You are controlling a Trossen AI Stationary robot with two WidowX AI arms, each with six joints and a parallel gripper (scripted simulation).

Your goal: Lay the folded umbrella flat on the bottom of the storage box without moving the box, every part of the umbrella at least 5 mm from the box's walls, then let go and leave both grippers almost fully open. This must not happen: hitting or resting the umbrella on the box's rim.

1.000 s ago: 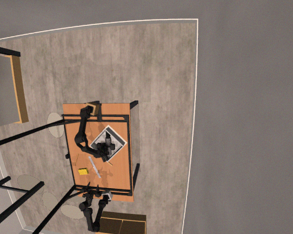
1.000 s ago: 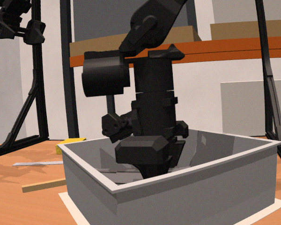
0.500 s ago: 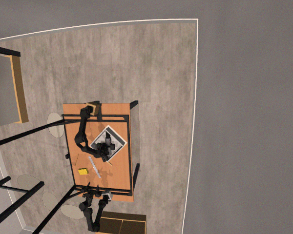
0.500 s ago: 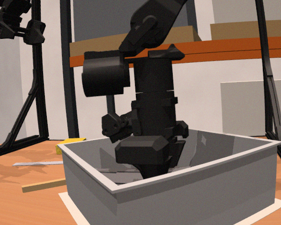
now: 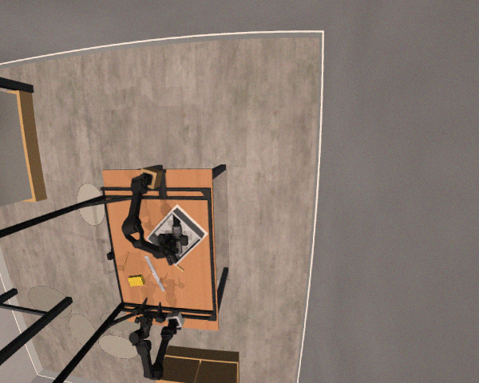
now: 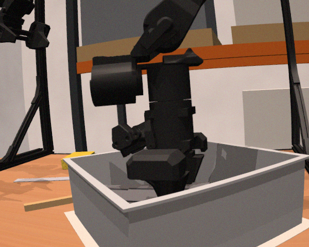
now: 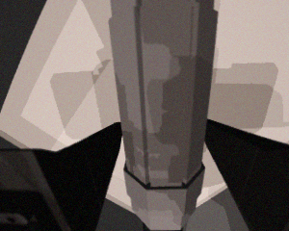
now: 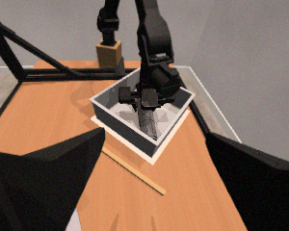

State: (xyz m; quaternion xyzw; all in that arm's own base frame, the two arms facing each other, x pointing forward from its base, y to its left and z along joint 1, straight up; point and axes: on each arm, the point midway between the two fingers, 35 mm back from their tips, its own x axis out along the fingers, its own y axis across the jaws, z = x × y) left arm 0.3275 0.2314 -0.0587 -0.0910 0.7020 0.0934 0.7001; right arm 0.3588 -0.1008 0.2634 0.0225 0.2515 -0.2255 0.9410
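Right now the storage box is 10 mm below my left hand. Also, from my left hand: folded umbrella: 20 mm below; then thin wooden stick: 180 mm to the right, 110 mm behind, 50 mm below; then metal ruler: 310 mm to the right, 230 mm behind, 50 mm below.
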